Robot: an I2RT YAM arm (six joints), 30 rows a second.
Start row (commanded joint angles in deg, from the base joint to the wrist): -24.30, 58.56, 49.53, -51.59, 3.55, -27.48
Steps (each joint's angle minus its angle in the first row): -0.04, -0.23, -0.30, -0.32, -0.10, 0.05; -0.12, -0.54, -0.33, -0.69, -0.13, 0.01; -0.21, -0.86, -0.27, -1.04, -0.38, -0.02; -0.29, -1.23, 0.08, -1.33, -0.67, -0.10; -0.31, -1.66, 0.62, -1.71, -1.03, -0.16; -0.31, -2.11, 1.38, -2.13, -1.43, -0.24; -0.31, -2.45, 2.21, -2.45, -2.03, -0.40; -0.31, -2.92, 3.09, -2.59, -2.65, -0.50; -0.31, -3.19, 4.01, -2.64, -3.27, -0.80; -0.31, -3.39, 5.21, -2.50, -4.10, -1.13; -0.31, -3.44, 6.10, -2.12, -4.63, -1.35; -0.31, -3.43, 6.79, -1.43, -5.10, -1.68; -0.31, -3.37, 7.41, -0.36, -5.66, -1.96; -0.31, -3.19, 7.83, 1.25, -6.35, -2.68; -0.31, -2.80, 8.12, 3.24, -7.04, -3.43
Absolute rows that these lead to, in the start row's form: -24.34, 58.33, 49.23, -51.91, 3.45, -27.43; -24.42, 58.02, 49.20, -52.28, 3.42, -27.47; -24.51, 57.70, 49.26, -52.63, 3.17, -27.50; -24.59, 57.33, 49.61, -52.92, 2.88, -27.58; -24.61, 56.90, 50.15, -53.30, 2.52, -27.64; -24.61, 56.45, 50.91, -53.72, 2.12, -27.72; -24.61, 56.11, 51.74, -54.04, 1.52, -27.88; -24.61, 55.64, 52.62, -54.18, 0.90, -27.98; -24.61, 55.37, 53.54, -54.23, 0.28, -28.28; -24.61, 55.17, 54.74, -54.09, -0.55, -28.61; -24.61, 55.12, 55.63, -53.71, -1.08, -28.83; -24.61, 55.13, 56.32, -53.02, -1.55, -29.16; -24.61, 55.19, 56.94, -51.95, -2.11, -29.44; -24.61, 55.37, 57.36, -50.34, -2.80, -30.16; -24.61, 55.76, 57.65, -48.35, -3.49, -30.91
